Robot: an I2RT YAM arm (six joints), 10 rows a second.
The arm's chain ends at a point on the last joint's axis. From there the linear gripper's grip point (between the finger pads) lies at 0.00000 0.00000 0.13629 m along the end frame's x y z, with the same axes.
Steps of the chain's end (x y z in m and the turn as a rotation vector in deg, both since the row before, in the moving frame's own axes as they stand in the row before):
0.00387 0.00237 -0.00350 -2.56 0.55 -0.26
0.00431 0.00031 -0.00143 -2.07 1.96 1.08
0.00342 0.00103 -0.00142 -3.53 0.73 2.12
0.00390 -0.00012 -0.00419 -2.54 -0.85 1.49
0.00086 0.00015 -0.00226 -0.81 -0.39 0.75
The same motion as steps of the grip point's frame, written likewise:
0.00519 0.00845 -0.00364 -2.56 0.55 -0.26
0.00892 0.00528 -0.00160 -2.07 1.96 1.08
0.00500 0.00945 -0.00169 -3.53 0.73 2.12
0.00180 0.00589 -0.00434 -2.54 -0.85 1.49
-0.00008 0.00207 -0.00228 -0.81 -0.39 0.75

